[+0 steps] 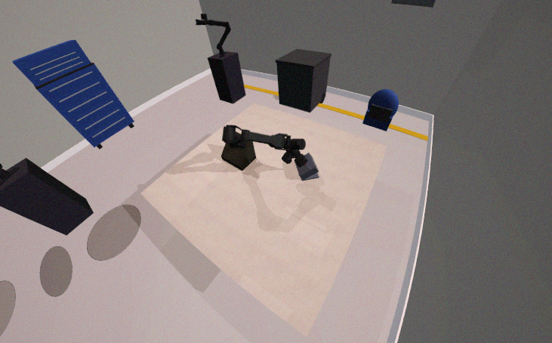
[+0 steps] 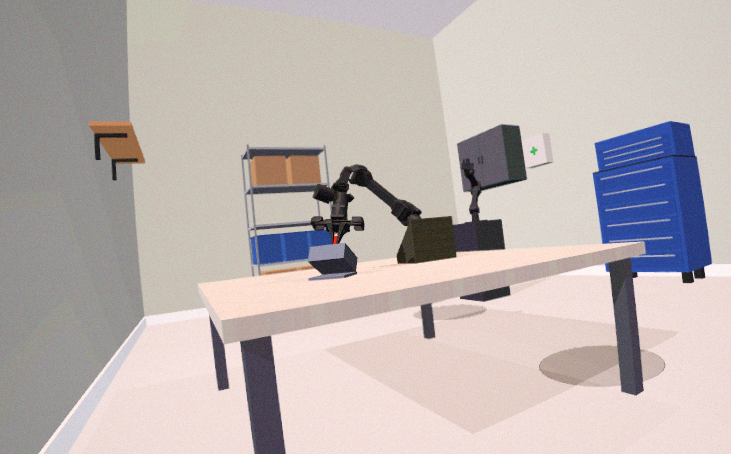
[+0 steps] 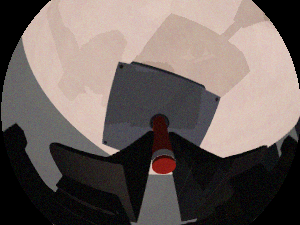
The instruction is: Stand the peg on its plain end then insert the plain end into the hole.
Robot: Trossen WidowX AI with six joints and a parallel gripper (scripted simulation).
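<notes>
Now: the sloped panel 20 mm ahead of my gripper tip, 20 mm to the left of it and 50 mm below it. Also, from my gripper tip: red peg 10 mm behind, 10 mm to the right, 10 mm above.
</notes>
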